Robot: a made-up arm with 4 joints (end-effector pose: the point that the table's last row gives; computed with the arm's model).
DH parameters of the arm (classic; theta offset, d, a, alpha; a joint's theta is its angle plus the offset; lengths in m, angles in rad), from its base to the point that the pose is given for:
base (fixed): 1.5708 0.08 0 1.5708
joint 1: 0 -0.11 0.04 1.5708
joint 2: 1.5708 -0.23 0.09 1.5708
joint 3: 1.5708 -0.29 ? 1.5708
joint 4: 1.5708 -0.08 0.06 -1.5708
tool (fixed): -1.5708 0.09 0 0
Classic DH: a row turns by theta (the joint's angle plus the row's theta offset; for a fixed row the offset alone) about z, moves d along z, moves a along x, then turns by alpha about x.
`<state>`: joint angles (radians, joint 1 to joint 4).
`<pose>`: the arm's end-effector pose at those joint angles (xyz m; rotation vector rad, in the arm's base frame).
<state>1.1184 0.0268 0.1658 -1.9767</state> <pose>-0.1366 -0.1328 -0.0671 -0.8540 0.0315 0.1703</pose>
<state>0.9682 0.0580 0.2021 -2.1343</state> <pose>-0.1525 -0.1578 -0.0589 -1.1557 0.0653 0.2126</pose>
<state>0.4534 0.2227 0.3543 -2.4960</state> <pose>-0.2285 -0.2289 0.0382 -1.9692 0.3003 0.3915</pose>
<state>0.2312 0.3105 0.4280 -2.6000</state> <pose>-0.2660 -0.2309 0.1016 -2.2369 0.4609 0.4666</pose>
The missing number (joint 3, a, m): 0.1
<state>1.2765 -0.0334 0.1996 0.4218</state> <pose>-0.0880 -0.3087 -0.0684 1.6886 0.1897 0.1277</pose>
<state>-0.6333 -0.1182 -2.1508 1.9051</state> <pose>0.1300 -0.1450 0.4383 0.8380 -0.6060 2.1928</pose>
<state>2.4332 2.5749 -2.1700 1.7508</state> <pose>-0.4728 -0.3331 0.1071 1.2074 -0.1869 -1.1380</pose>
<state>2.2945 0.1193 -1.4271 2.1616</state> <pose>0.0192 0.1470 -0.2925 -1.5501 1.6189 0.2204</pose>
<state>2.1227 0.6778 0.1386 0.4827</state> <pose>-0.2755 -0.1149 -0.2074 2.5167 0.7910 -0.4919</pose>
